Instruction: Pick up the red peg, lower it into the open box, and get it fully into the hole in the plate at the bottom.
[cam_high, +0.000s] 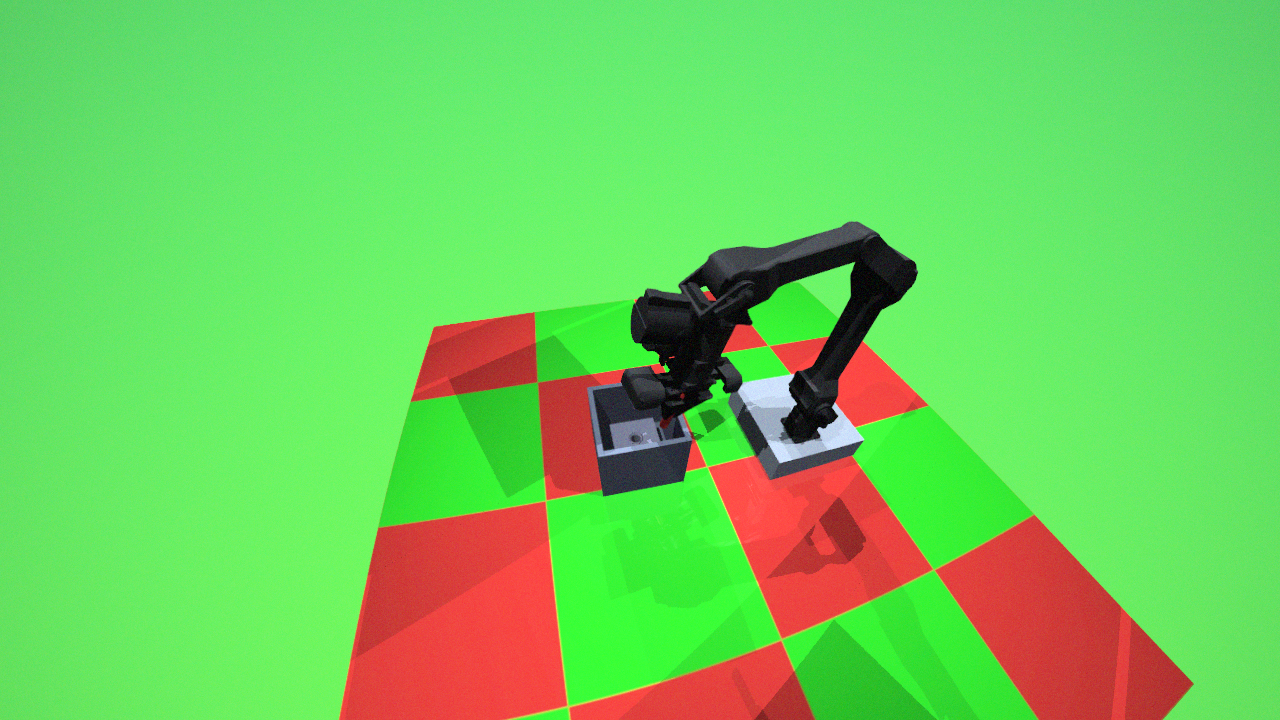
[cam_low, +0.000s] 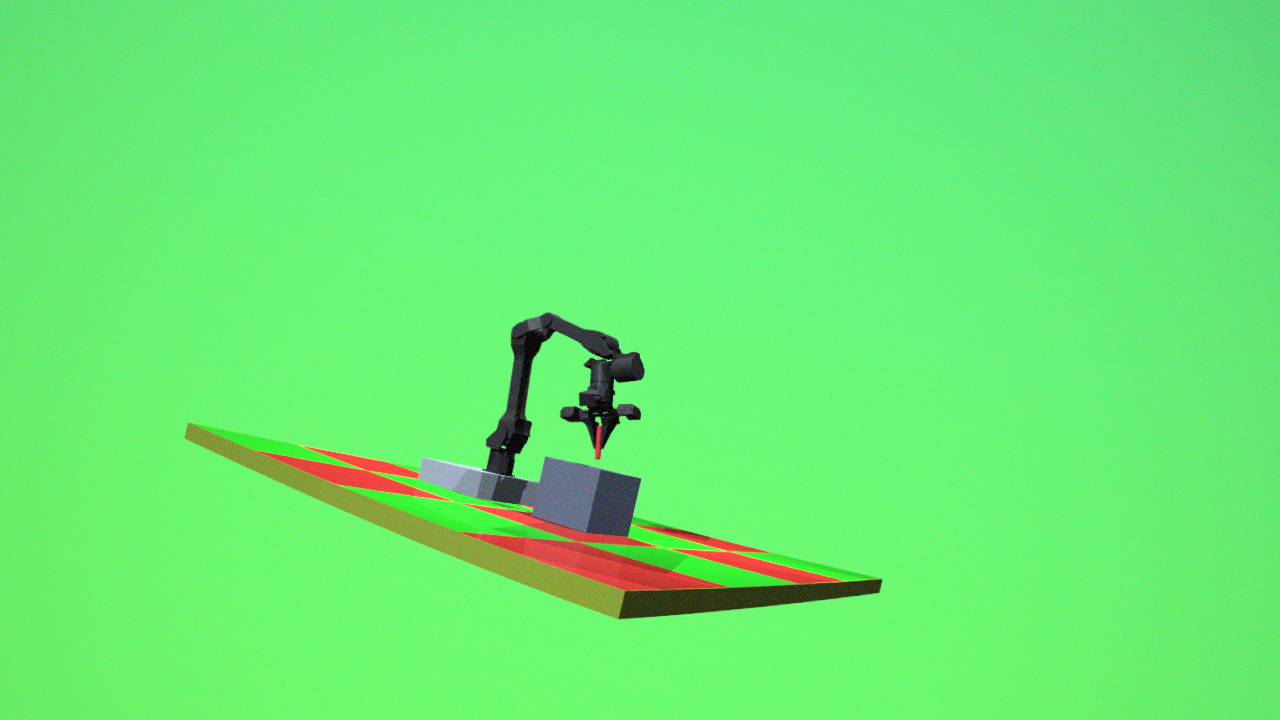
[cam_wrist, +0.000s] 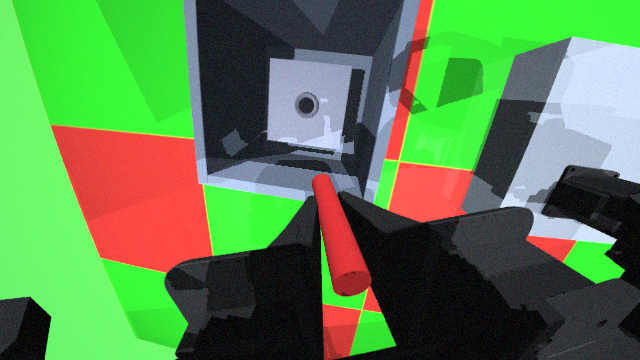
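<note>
My gripper tip is now 40 mm short of the plate, 60 mm to the left of it and 140 mm above it.
</note>
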